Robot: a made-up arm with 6 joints. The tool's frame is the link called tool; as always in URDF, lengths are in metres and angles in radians.
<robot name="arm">
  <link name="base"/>
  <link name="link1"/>
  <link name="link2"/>
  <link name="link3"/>
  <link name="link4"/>
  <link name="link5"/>
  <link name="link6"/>
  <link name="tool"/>
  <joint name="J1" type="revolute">
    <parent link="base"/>
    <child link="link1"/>
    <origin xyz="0 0 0.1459"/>
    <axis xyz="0 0 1"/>
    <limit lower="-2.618" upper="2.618"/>
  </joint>
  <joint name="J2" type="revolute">
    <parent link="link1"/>
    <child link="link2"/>
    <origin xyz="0 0 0"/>
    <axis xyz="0.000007 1 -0.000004"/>
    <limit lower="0" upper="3.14"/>
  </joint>
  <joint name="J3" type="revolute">
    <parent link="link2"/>
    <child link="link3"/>
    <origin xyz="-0.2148 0 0.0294"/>
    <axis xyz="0.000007 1 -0.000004"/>
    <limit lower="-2.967" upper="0"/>
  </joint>
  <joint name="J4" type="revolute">
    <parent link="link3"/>
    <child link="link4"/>
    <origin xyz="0.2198 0 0.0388"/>
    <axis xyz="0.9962 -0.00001 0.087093"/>
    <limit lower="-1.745" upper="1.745"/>
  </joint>
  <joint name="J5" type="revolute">
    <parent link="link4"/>
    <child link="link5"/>
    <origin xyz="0 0 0"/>
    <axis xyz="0.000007 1 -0.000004"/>
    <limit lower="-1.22" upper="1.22"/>
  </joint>
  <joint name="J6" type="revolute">
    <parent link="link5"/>
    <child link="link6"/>
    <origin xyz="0.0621 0 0.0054"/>
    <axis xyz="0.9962 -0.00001 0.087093"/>
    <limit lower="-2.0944" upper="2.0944"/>
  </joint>
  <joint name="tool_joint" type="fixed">
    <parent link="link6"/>
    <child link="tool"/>
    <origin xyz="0 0 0" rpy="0 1.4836 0"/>
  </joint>
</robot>
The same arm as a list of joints. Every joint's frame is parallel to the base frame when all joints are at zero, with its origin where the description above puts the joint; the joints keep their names.
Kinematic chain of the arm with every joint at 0, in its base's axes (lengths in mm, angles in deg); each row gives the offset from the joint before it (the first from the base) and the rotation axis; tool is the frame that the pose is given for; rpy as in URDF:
J1: xyz 0.0 0.0 145.9 axis +z
J2: xyz 0.0 0.0 0.0 axis +y
J3: xyz -214.8 0.0 29.4 axis +y
J4: xyz 219.8 0.0 38.8 axis 0.9962 0 0.0871
J5: xyz 0.0 0.0 0.0 axis +y
J6: xyz 62.1 0.0 5.4 axis 0.9962 0 0.0871
tool: xyz 0.0 0.0 0.0 rpy 0.00 85.00 0.00
Joint limits (deg, base to tool): -150.00..150.00 0.00..179.91 -170.00..0.00 -99.98..99.98 -69.90..69.90 -120.00..120.00

